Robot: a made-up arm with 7 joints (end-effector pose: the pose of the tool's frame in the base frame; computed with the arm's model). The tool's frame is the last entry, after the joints.
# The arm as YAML. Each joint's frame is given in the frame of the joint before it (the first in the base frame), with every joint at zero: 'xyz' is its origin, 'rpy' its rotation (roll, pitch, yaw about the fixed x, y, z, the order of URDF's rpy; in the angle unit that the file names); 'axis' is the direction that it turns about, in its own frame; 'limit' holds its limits. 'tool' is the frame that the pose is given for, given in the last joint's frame.
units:
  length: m
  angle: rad
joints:
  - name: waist
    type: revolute
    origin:
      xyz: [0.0, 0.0, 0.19]
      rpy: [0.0, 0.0, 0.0]
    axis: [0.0, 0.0, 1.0]
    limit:
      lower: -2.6
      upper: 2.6
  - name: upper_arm
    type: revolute
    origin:
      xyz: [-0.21, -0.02, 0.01]
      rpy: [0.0, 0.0, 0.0]
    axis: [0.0, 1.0, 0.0]
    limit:
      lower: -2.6
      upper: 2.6
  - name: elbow
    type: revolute
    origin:
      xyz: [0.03, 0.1, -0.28]
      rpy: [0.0, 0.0, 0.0]
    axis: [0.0, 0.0, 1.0]
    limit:
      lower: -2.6
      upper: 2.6
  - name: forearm
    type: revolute
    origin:
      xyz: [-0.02, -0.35, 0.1]
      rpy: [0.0, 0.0, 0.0]
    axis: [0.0, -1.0, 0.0]
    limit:
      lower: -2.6
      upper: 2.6
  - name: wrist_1
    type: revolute
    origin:
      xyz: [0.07, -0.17, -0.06]
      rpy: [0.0, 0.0, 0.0]
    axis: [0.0, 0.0, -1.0]
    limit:
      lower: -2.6
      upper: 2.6
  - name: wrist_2
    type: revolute
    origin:
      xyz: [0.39, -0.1, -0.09]
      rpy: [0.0, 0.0, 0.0]
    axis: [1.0, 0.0, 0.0]
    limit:
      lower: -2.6
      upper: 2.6
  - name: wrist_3
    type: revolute
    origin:
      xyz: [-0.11, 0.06, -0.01]
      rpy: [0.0, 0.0, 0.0]
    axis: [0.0, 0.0, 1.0]
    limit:
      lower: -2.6
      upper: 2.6
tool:
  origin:
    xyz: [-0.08, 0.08, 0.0]
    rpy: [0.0, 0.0, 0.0]
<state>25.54 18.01 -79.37 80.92 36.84 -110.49 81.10</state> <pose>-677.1 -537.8 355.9 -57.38 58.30 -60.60</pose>
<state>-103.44 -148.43 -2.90 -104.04 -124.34 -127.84 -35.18</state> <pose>-120.7 -124.7 223.5 -148.04 -65.18 27.65</pose>
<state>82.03 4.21 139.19 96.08 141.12 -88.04 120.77</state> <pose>-573.6 183.7 -188.6 -6.40 -62.35 -95.59</pose>
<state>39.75 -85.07 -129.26 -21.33 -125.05 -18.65 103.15</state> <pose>-80.3 273.7 13.4 -57.65 -101.13 95.03</pose>
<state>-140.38 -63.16 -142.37 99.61 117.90 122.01 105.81</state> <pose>504.9 -254.8 -379.3 31.14 -122.52 -36.66</pose>
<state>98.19 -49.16 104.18 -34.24 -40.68 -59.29 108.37</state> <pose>-430.5 370.7 229.2 83.31 28.85 13.34</pose>
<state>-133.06 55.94 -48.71 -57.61 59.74 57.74 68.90</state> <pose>313.6 805.0 487.2 -54.08 -26.47 153.66</pose>
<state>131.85 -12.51 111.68 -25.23 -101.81 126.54 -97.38</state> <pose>-137.4 -184.2 -55.0 127.21 112.03 -32.04</pose>
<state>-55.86 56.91 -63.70 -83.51 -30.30 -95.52 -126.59</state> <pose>-513.4 870.3 198.1 -83.75 94.94 -81.55</pose>
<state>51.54 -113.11 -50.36 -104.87 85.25 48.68 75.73</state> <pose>289.2 -26.8 -320.9 76.23 -17.02 30.87</pose>
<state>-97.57 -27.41 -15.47 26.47 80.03 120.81 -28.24</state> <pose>-614.9 425.0 -101.8 -19.89 177.36 9.00</pose>
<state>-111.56 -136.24 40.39 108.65 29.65 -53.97 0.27</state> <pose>-23.3 768.8 503.0 97.70 124.67 -45.77</pose>
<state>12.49 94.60 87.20 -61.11 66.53 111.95 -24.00</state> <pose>-471.9 -64.0 -610.8 3.29 118.91 -52.05</pose>
